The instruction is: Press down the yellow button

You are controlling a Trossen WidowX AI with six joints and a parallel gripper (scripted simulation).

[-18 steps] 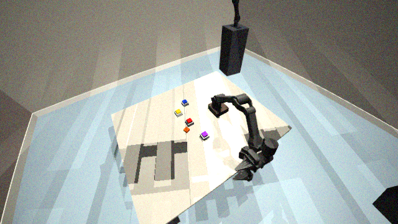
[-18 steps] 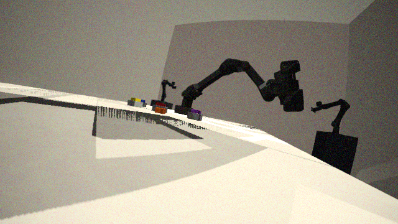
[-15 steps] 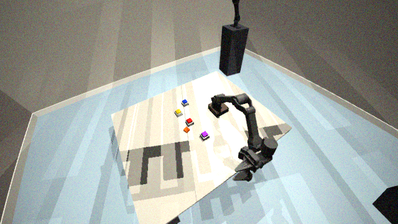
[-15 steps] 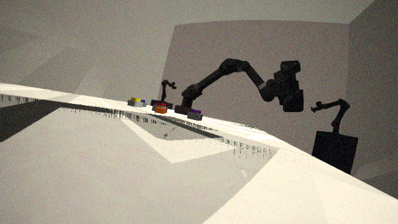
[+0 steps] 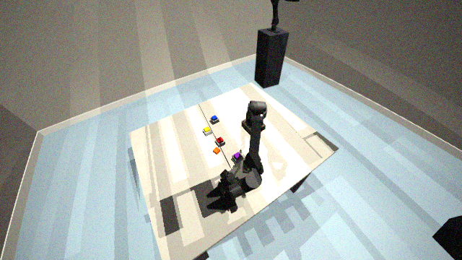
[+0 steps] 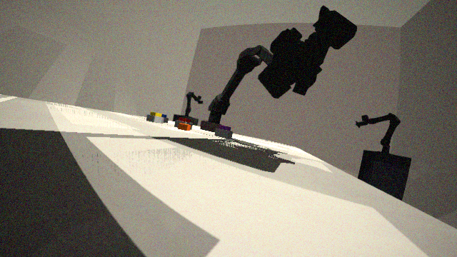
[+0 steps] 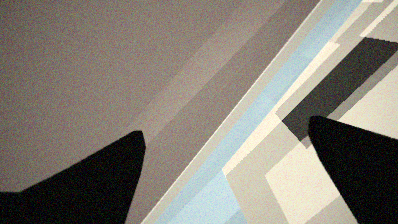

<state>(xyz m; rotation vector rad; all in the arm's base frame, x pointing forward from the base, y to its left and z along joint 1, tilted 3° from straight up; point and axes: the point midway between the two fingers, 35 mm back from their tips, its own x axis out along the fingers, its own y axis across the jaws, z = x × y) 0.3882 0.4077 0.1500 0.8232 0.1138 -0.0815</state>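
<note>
The yellow button is 13 cm behind my gripper tip, 50 cm to the right of it and 16 cm below it. The rest, counted from my gripper tip: orange block: 14 cm behind, 32 cm to the right, 18 cm below; red button: 18 cm behind, 38 cm to the right, 16 cm below; purple button: 23 cm behind, 23 cm to the right, 16 cm below.
</note>
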